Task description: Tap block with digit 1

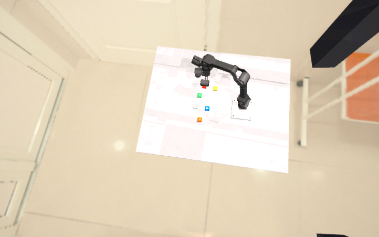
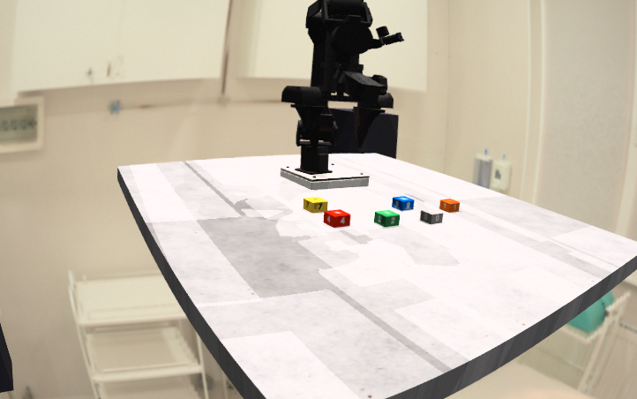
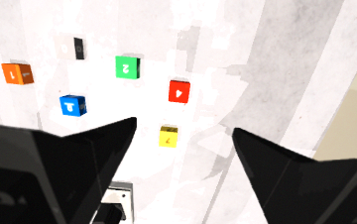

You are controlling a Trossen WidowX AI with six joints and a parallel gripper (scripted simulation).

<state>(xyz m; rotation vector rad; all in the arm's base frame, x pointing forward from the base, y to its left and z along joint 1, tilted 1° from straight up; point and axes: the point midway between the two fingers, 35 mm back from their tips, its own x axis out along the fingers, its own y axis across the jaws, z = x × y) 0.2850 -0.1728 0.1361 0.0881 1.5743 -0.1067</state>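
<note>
My gripper tip is now 40 mm short of the orange block showing 1, 280 mm to the right of it and 120 mm above it. Also, from my gripper tip: yellow 7 block (80 mm behind, 30 mm to the left, 120 mm below); then red 4 block (10 mm ahead, 10 mm to the left, 120 mm below); then green 2 block (50 mm ahead, 80 mm to the left, 120 mm below).
</note>
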